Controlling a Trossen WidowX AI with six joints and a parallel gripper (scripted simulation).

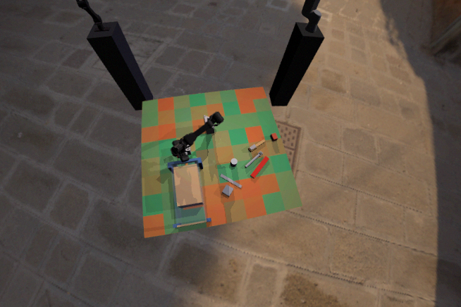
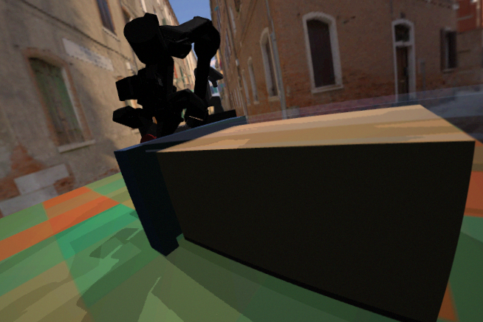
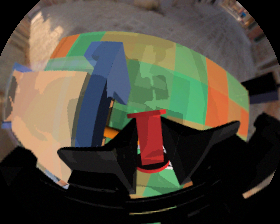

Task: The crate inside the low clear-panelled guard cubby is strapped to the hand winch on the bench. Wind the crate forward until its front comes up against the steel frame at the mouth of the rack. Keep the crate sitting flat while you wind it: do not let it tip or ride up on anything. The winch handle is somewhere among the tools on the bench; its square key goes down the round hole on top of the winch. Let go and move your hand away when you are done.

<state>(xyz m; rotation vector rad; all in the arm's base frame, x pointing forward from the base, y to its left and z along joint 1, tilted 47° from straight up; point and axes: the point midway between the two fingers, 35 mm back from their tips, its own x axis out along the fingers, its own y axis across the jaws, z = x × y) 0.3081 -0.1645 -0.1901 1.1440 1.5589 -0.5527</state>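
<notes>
Right now my gripper tip is 5 cm past the grey winch handle, 3 cm above it and 2 cm to the right of it. Also, from my gripper tip: red knob (2 cm to the left, 1 cm behind); then grey winch (12 cm behind, 10 cm below, 3 cm to the left); then round puck (45 cm to the left, 10 cm below, 5 cm ahead).
</notes>
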